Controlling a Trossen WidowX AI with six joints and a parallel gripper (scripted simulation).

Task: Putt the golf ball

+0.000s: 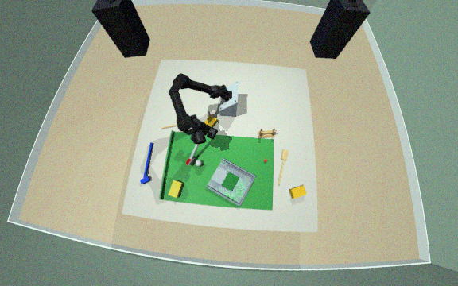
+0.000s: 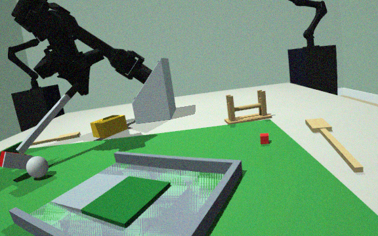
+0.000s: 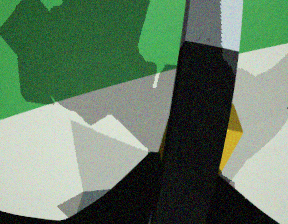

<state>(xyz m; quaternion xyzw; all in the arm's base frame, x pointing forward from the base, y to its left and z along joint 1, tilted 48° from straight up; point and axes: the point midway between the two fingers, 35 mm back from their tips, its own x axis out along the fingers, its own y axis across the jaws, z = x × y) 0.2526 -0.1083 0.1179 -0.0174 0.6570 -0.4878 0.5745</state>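
The red putter is 10 cm ahead of my gripper tip, 6 cm to the right of it and 4 cm below it. The rest, counted from my gripper tip: red cube (39 cm to the left, 19 cm ahead, 12 cm below); then wooden rack (42 cm to the left, 10 cm below); then white golf ball (19 cm ahead, 11 cm below, 6 cm to the right).
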